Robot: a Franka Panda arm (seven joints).
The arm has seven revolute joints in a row. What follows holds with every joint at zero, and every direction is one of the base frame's.
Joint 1 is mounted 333.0 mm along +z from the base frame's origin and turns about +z.
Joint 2 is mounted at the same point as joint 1 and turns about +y.
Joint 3 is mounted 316.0 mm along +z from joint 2 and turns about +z.
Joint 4 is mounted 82.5 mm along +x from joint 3 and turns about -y.
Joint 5 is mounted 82.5 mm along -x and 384.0 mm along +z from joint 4 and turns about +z.
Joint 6 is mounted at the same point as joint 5 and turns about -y.
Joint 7 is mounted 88.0 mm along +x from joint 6 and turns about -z.
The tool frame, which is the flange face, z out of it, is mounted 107.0 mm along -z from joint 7; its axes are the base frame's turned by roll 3.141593, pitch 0.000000 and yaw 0.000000 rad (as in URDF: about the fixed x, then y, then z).
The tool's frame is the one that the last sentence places.
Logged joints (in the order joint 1, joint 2, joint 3, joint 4, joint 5, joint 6, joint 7), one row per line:
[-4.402 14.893 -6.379 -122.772 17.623 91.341 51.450]
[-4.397 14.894 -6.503 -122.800 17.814 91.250 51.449]
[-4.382 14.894 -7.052 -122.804 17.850 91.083 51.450]
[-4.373 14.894 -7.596 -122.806 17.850 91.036 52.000]
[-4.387 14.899 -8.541 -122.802 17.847 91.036 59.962]
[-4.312 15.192 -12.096 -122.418 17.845 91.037 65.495]
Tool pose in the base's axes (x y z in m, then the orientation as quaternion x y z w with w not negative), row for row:
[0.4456 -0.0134 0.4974 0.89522 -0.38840 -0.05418 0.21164]
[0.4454 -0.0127 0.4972 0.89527 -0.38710 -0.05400 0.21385]
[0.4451 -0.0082 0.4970 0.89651 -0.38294 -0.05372 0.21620]
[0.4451 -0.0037 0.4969 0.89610 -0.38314 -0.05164 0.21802]
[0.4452 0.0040 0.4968 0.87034 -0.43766 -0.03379 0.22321]
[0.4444 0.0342 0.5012 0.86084 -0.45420 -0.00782 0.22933]
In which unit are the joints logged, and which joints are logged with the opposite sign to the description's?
The joints are logged in degrees. Opposite sign: joint 2, joint 3, joint 5.
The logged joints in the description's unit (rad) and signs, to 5 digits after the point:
[-0.07683 -0.25993 0.11133 -2.14278 -0.30758 1.59420 0.89797]
[-0.07674 -0.25995 0.11350 -2.14326 -0.31091 1.59261 0.89795]
[-0.07648 -0.25995 0.12308 -2.14333 -0.31154 1.58970 0.89797]
[-0.07632 -0.25995 0.13258 -2.14337 -0.31154 1.58888 0.90757]
[-0.07657 -0.26004 0.14907 -2.14330 -0.31149 1.58888 1.04653]
[-0.07526 -0.26515 0.21112 -2.13660 -0.31145 1.58890 1.14310]

